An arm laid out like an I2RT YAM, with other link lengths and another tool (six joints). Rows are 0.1 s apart.
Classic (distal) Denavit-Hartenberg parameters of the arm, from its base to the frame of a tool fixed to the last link. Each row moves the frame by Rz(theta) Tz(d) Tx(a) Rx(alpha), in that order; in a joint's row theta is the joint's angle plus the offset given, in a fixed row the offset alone. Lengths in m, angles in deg.
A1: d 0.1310, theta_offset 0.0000, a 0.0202, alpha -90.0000
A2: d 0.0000, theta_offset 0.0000, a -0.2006, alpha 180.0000
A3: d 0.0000, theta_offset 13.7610, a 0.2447, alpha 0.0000
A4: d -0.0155, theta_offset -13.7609, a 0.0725, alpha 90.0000
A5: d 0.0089, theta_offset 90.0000, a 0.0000, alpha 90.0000
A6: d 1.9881, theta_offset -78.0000, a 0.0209, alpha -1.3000
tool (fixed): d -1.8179, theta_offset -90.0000, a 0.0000, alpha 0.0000
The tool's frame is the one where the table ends.
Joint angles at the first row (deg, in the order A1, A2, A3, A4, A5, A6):
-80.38, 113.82, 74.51, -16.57, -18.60, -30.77
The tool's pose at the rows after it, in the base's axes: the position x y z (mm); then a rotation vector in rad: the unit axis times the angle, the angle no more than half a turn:
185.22 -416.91 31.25 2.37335 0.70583 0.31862
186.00 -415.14 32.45 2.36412 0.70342 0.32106
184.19 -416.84 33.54 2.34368 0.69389 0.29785
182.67 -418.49 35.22 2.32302 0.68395 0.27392
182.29 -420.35 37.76 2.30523 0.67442 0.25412
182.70 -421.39 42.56 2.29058 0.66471 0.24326
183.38 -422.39 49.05 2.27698 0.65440 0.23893
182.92 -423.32 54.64 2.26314 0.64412 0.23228
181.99 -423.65 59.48 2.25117 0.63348 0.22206
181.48 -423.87 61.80 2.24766 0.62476 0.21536
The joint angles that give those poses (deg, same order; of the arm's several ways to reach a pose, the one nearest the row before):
-80.42, 111.78, 72.12, -14.51, -18.61, -29.95
-80.31, 110.99, 70.97, -13.58, -18.71, -29.72
-80.29, 110.08, 69.44, -11.47, -17.83, -29.59
-80.19, 109.11, 67.97, -9.44, -16.87, -29.42
-79.96, 108.33, 67.01, -7.92, -15.95, -29.13
-79.72, 107.32, 66.36, -7.16, -15.34, -28.71
-79.53, 106.25, 66.02, -6.87, -15.01, -28.21
-79.49, 105.19, 65.49, -6.39, -14.67, -27.87
-79.43, 104.04, 64.77, -5.89, -14.14, -27.56
-79.33, 103.45, 64.44, -5.74, -13.69, -27.24

